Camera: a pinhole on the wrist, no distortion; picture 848 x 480 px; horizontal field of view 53.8 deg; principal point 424.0 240.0 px. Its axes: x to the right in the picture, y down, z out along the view. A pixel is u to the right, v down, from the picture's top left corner.
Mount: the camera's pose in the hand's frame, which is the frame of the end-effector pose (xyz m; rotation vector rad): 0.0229 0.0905 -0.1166 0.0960 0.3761 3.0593
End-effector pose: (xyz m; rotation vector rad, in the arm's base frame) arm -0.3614 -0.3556 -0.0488 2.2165 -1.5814 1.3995
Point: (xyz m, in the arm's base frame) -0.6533 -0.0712 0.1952
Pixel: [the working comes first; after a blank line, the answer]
In the camera's frame: 0.0422 0.0083 -0.3724

behind the camera
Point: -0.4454 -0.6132 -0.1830
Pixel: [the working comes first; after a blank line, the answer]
In the camera's frame: -0.0364 -0.0808 0.3102

326 22
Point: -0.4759 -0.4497 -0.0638
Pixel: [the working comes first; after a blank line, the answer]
In the camera's frame: -0.0187 -0.0235 0.1146

288 68
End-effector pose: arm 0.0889 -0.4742 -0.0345 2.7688 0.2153 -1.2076
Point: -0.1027 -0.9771 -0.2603
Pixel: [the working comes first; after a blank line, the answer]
In the camera's frame: 0.0783 -0.2286 0.5565

outside the picture
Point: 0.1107 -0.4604 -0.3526
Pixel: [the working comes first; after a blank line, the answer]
In the camera's frame: -0.2162 0.1767 0.2920

outside the picture
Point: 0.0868 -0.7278 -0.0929
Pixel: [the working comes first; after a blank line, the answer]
In the camera's frame: 0.0238 -0.1025 0.2291

outside the picture
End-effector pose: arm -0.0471 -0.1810 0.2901 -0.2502 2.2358 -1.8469
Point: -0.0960 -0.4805 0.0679
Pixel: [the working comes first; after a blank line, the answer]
In the camera's frame: -0.0935 0.0299 0.4363

245 297
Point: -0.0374 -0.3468 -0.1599
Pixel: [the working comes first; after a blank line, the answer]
In the camera's frame: -0.0038 -0.2251 0.4246

outside the picture
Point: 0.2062 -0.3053 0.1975
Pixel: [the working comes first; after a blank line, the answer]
In the camera's frame: 0.2408 0.1086 0.2917

outside the picture
